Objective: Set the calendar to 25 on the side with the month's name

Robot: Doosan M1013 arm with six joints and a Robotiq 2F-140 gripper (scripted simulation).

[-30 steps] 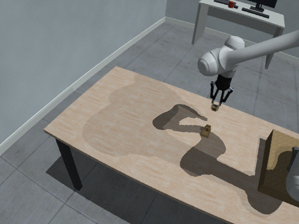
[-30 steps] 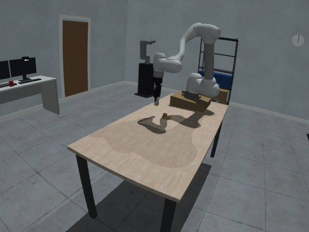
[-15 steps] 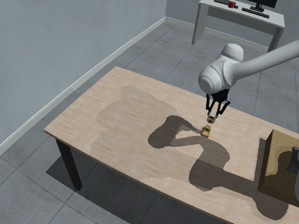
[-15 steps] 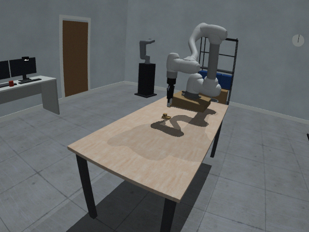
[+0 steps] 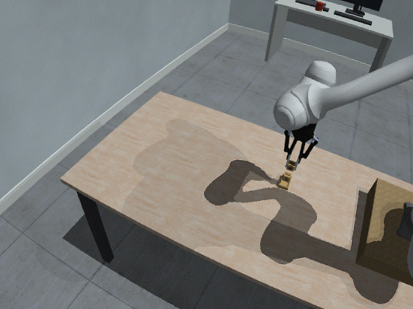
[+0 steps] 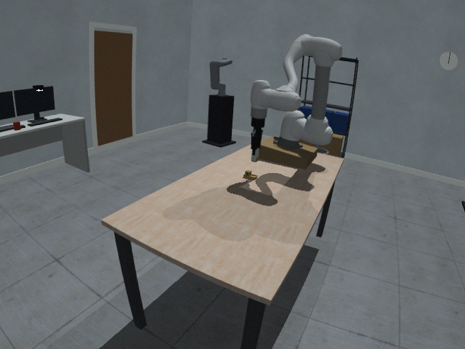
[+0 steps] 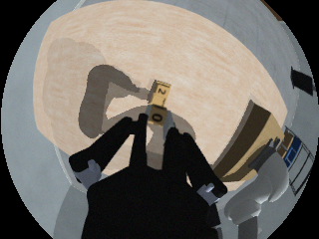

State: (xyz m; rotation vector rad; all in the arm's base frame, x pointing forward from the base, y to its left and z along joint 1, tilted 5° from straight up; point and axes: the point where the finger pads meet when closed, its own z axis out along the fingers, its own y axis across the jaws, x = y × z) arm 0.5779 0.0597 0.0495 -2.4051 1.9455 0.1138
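Right now my hand is 140 mm above the wooden calendar tray and 20 mm to the left of it.
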